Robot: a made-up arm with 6 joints. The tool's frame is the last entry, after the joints.
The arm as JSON. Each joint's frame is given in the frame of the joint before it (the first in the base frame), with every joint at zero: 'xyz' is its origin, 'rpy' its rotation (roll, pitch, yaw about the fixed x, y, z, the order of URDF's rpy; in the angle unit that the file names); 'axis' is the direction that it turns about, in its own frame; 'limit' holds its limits. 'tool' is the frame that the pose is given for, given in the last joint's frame.
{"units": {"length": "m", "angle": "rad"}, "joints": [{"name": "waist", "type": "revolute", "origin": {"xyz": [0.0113, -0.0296, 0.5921], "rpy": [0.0, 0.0, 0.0]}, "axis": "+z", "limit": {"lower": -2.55, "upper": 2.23}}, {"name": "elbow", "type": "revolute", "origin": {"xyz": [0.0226, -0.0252, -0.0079], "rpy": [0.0, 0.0, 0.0]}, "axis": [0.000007, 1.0, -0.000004], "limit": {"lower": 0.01, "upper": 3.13}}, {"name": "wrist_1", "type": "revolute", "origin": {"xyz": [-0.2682, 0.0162, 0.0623], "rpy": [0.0, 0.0, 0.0]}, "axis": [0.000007, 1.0, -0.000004], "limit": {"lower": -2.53, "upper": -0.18}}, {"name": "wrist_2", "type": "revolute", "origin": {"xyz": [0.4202, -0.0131, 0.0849], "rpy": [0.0, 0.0, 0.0]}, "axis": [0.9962, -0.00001, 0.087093], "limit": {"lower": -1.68, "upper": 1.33}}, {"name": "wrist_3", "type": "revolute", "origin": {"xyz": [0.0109, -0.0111, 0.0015], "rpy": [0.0, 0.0, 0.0]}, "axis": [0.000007, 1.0, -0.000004], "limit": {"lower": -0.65, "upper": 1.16}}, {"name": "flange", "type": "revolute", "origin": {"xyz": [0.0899, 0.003, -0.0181], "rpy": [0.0, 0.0, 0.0]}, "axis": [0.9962, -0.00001, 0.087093], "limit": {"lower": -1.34, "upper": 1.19}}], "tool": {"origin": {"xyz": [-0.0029, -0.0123, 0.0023], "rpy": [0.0, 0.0, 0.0]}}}
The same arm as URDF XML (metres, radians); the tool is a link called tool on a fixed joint. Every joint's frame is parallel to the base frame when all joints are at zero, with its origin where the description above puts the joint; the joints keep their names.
<robot name="arm">
  <joint name="tool_fixed" type="fixed">
    <parent link="link6"/>
    <child link="tool"/>
    <origin xyz="-0.0029 -0.0123 0.0023"/>
  </joint>
  <joint name="flange" type="revolute">
    <parent link="link5"/>
    <child link="link6"/>
    <origin xyz="0.0899 0.0030 -0.0181"/>
    <axis xyz="0.9962 0 0.0871"/>
    <limit lower="-1.3400" upper="1.1900"/>
  </joint>
  <joint name="wrist_3" type="revolute">
    <parent link="link4"/>
    <child link="link5"/>
    <origin xyz="0.0109 -0.0111 0.0015"/>
    <axis xyz="0 1 0"/>
    <limit lower="-0.6500" upper="1.1600"/>
  </joint>
  <joint name="wrist_2" type="revolute">
    <parent link="link3"/>
    <child link="link4"/>
    <origin xyz="0.4202 -0.0131 0.0849"/>
    <axis xyz="0.9962 0 0.0871"/>
    <limit lower="-1.6800" upper="1.3300"/>
  </joint>
  <joint name="wrist_1" type="revolute">
    <parent link="link2"/>
    <child link="link3"/>
    <origin xyz="-0.2682 0.0162 0.0623"/>
    <axis xyz="0 1 0"/>
    <limit lower="-2.5300" upper="-0.1800"/>
  </joint>
  <joint name="elbow" type="revolute">
    <parent link="link1"/>
    <child link="link2"/>
    <origin xyz="0.0226 -0.0252 -0.0079"/>
    <axis xyz="0 1 0"/>
    <limit lower="0.0100" upper="3.1300"/>
  </joint>
  <joint name="waist" type="revolute">
    <parent link="base_link"/>
    <child link="link1"/>
    <origin xyz="0.0113 -0.0296 0.5921"/>
    <axis xyz="0 0 1"/>
    <limit lower="-2.5500" upper="2.2300"/>
  </joint>
  <link name="base_link"/>
  <link name="link1"/>
  <link name="link2"/>
  <link name="link3"/>
  <link name="link4"/>
  <link name="link5"/>
  <link name="link6"/>
  <link name="tool"/>
</robot>

